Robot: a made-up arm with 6 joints.
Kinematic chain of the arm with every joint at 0, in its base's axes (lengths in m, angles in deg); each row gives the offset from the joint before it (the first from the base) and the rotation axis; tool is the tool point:
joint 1: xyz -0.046 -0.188 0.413 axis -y
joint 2: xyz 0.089 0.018 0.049 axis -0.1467 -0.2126 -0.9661
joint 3: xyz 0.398 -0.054 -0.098 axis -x
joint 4: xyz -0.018 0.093 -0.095 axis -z
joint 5: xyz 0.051 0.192 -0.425 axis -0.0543 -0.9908 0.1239
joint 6: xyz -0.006 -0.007 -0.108 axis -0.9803 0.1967 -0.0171
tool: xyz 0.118 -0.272 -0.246
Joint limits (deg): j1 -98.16..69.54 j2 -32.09..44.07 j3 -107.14..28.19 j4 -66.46..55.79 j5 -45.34..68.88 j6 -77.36..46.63
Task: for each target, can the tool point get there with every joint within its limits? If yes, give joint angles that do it. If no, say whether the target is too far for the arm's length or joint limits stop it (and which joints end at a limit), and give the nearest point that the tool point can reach.
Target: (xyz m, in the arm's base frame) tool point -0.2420 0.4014 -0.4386
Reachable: yes | joints -63.03 -11.77 -42.41 -10.62 32.61 14.53
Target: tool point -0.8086 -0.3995 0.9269
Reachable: no: joint limits stop it (at a limit: joint 1, joint 2, joint 3, joint 5, joint 6) | nearest point -0.6593 -0.1572 1.1212 | short by 0.345 m
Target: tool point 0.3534 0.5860 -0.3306
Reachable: yes | joints 3.36 -25.76 -3.33 -45.21 42.39 -37.71
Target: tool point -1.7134 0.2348 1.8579
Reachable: no: too far | nearest point -0.5971 -0.0103 1.3208 | short by 1.263 m
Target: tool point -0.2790 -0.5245 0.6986
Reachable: no: joint limits stop it (at a limit: joint 1, joint 2, joint 3, joint 4, joint 5, joint 6) | nearest point -0.3117 -0.7668 0.3375 | short by 0.436 m
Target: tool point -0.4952 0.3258 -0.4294
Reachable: yes | joints -79.86 29.45 -45.85 -14.19 -35.12 -37.06
